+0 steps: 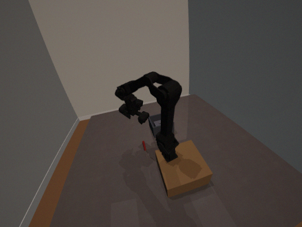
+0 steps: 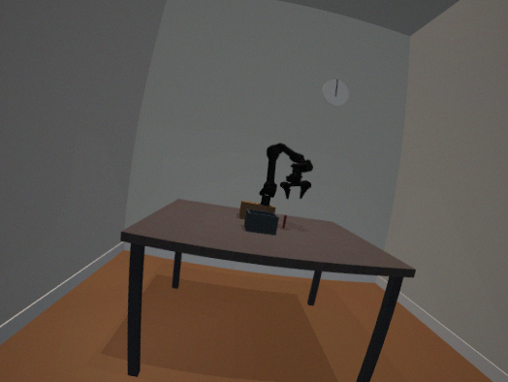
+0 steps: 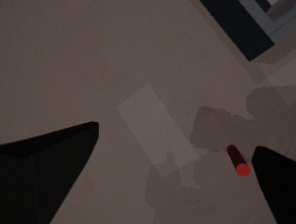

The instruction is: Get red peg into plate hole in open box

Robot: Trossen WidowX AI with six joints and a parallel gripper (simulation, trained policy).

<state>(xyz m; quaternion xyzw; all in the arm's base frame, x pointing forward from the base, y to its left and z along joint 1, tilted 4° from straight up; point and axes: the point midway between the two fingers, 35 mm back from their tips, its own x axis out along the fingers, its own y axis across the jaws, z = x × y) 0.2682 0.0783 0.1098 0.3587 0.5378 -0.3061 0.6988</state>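
My gripper tip is 15 cm above the red peg and 8 cm past it. Also, from my gripper tip: grey plate: 20 cm to the right, 15 cm below, 6 cm ahead; dark blue-grey box: 20 cm to the right, 17 cm below, 6 cm ahead.
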